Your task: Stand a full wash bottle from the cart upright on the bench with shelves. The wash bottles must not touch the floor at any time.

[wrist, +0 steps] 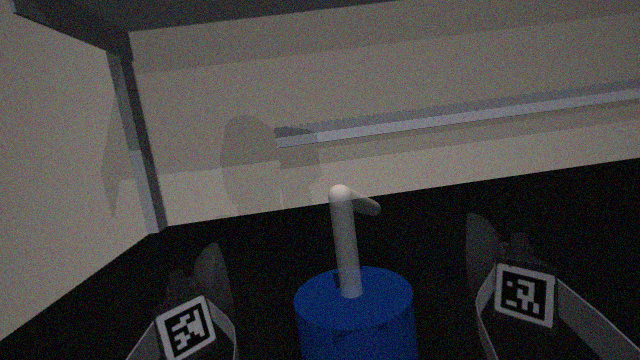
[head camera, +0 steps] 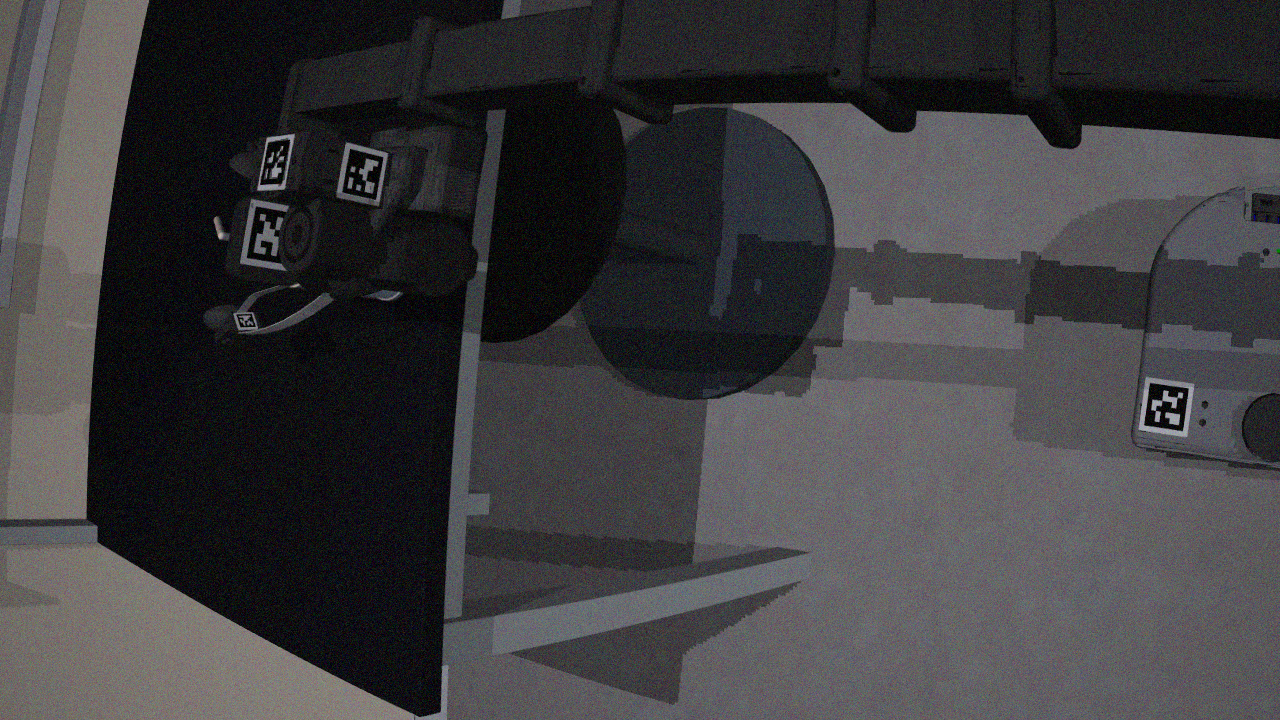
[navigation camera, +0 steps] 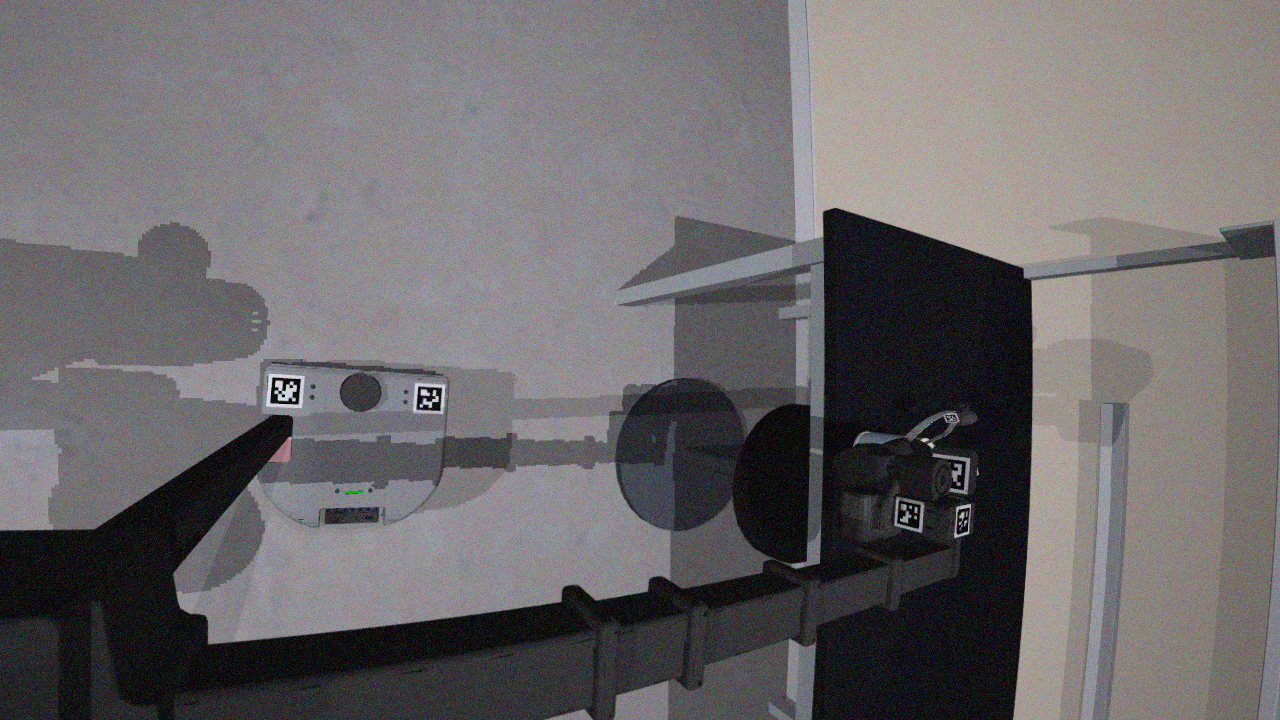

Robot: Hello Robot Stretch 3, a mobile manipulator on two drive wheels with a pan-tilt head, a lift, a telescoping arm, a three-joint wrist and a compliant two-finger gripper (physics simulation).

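Where they show: gripper, between the fingertips: [wrist: 343, 255] [head camera: 228, 241]; robot's base, origin of its link: [head camera: 1269, 424] [navigation camera: 359, 390].
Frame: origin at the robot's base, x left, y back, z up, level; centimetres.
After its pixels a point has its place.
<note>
My gripper [wrist: 343, 255] {x -76.5, y 2.4, z 88.2 cm} [head camera: 229, 241] {x -76.5, y 2.4, z 88.2 cm} is open over the black bench top [head camera: 268, 501] {x -83.7, y -21.4, z 76.3 cm} [navigation camera: 921, 340] {x -84.0, y -16.6, z 76.3 cm} [wrist: 575, 215] {x -108.8, y 39.6, z 76.3 cm}. In the wrist view its fingers stand wide on both sides of a wash bottle [wrist: 356, 320] {x -66.9, y 2.3, z 90.7 cm}, with a gap on each side. The bottle has a blue cap and a pale bent spout and looks upright. Its lower body and base are out of the wrist view, so contact with the bench top cannot be seen. In the head view the pale spout tip [head camera: 221, 230] {x -68.6, y 2.7, z 93.3 cm} shows beside the wrist; the wrist hides the rest. The cart does not show.
A grey shelf post [wrist: 149, 190] {x -130.1, y -36.5, z 86.0 cm} and a dark shelf board [wrist: 250, 11] {x -132.9, y -9.0, z 120.1 cm} stand beyond the bottle. The wall is behind. A black disc [head camera: 559, 232] and a blue-grey disc [head camera: 769, 259] are by the bench's front edge. My arm [head camera: 716, 53] {x -23.1, y 9.3, z 99.8 cm} [navigation camera: 447, 658] {x -2.9, y 8.1, z 100.0 cm} reaches across from my base [navigation camera: 358, 429] {x -0.1, y 6.8, z 15.9 cm}.
</note>
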